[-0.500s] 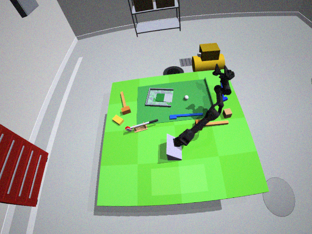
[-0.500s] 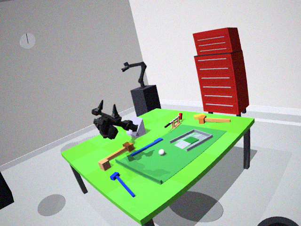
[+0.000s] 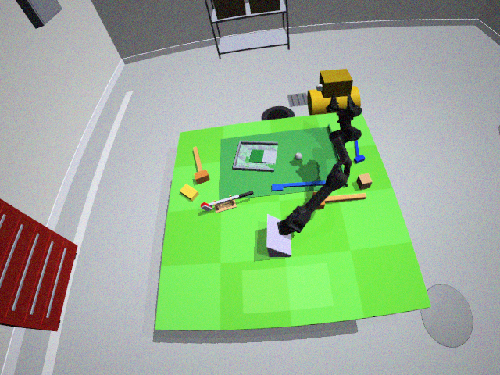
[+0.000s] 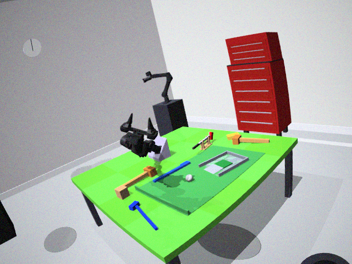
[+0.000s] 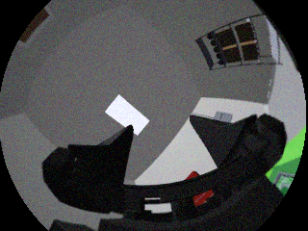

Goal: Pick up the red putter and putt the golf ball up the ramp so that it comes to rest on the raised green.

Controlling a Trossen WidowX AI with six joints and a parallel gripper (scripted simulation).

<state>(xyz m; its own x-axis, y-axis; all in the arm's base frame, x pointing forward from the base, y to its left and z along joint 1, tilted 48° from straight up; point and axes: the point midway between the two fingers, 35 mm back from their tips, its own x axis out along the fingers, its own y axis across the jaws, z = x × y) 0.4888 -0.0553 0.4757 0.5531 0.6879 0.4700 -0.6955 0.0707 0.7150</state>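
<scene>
Now: gripper tip 650 mm to the right of the red putter, 410 mm above it and 220 mm past it. Round my gripper tip: white golf ball: 440 mm below, 200 mm to the left, 20 mm ahead; dark green mat: 470 mm below, 320 mm to the left, 30 mm ahead; blue mallet: 450 mm below, 180 mm to the right, 40 mm ahead.
</scene>
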